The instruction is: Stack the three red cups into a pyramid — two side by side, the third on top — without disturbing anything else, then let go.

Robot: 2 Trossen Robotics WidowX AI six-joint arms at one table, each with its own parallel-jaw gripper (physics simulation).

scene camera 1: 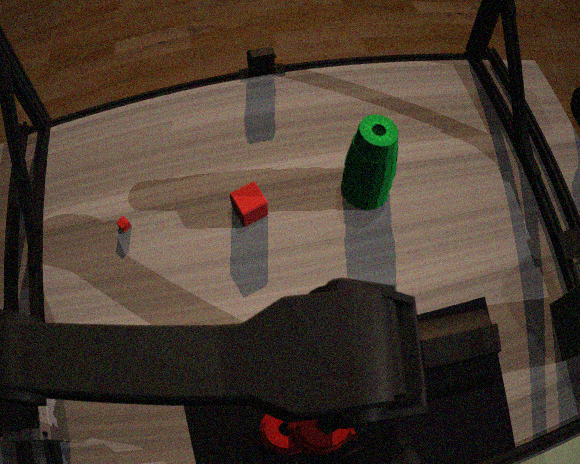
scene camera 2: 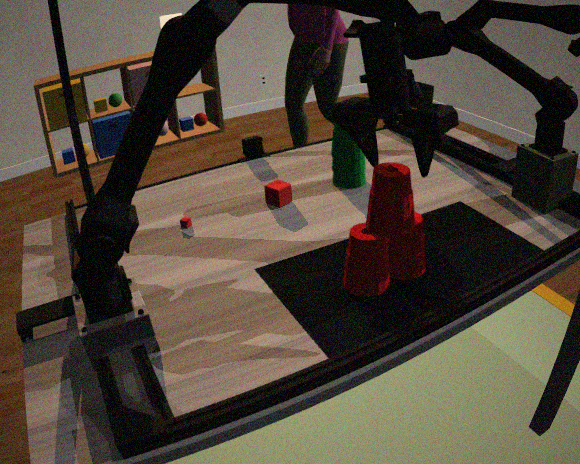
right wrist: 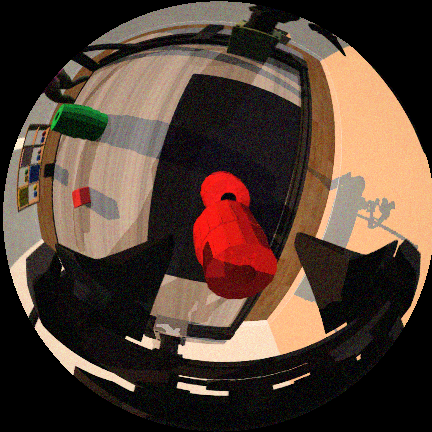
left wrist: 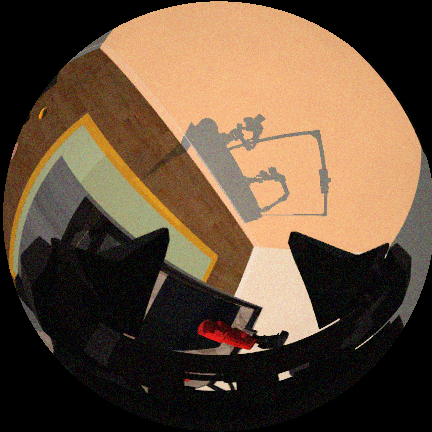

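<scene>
Two red cups stand upside down side by side on the black mat. The third red cup sits upright in line on top, bridging them. In scene camera 1 parts of red cups show beneath the right arm, which hides the rest. My right gripper is open, its fingers apart around the top cup's upper end, with a gap on both sides in the right wrist view. My left gripper is open and empty, away from the cups, which show small in the left wrist view.
A tall green ribbed cup stack stands behind the mat. A red cube and a smaller red cube lie on the table. A person stands beyond the table.
</scene>
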